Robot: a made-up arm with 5 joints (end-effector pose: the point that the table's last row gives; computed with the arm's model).
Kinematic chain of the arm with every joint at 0, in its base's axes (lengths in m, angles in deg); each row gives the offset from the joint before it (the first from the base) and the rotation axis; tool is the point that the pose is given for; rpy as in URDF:
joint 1: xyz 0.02 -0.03 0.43 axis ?
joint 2: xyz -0.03 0.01 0 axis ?
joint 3: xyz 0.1 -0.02 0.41 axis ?
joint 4: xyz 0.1 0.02 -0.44 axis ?
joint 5: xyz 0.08 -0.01 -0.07 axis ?
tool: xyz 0.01 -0.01 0 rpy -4 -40.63 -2.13
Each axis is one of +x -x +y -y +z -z.
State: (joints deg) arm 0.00 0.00 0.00 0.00 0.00
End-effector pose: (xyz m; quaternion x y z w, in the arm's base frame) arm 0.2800 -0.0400 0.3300 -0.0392 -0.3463 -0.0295 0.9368
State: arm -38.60 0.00 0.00 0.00 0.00
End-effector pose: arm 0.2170 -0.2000 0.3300 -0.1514 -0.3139 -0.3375 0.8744
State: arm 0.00 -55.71 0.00 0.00 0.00
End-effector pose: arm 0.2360 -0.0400 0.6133 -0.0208 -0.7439 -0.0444 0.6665
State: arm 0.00 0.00 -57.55 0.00 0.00
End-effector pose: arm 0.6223 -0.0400 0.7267 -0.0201 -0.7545 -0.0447 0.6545
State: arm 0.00 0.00 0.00 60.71 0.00
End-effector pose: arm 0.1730 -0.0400 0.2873 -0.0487 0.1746 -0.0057 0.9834
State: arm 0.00 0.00 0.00 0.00 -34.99
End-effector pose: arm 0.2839 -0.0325 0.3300 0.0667 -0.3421 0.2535 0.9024
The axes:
joint 1: +z
joint 2: +y
joint 3: +y
joint 4: +y
joint 5: -z

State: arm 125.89 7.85 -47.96 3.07 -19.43
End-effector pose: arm -0.3275 0.4607 0.5504 0.5464 -0.3039 0.7440 0.2356
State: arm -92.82 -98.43 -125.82 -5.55 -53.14
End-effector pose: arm 0.0684 0.9118 0.6876 0.7397 0.1428 -0.4355 0.4927
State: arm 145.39 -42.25 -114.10 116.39 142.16
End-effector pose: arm 0.0612 -0.0605 1.2326 0.1534 -0.0622 -0.0621 0.9843
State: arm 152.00 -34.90 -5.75 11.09 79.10
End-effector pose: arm -0.2192 0.1105 0.5295 0.3808 -0.1820 0.4398 0.7927
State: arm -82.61 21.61 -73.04 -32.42 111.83
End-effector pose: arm 0.1041 -0.7220 0.6373 0.0750 0.5394 0.7724 0.3267
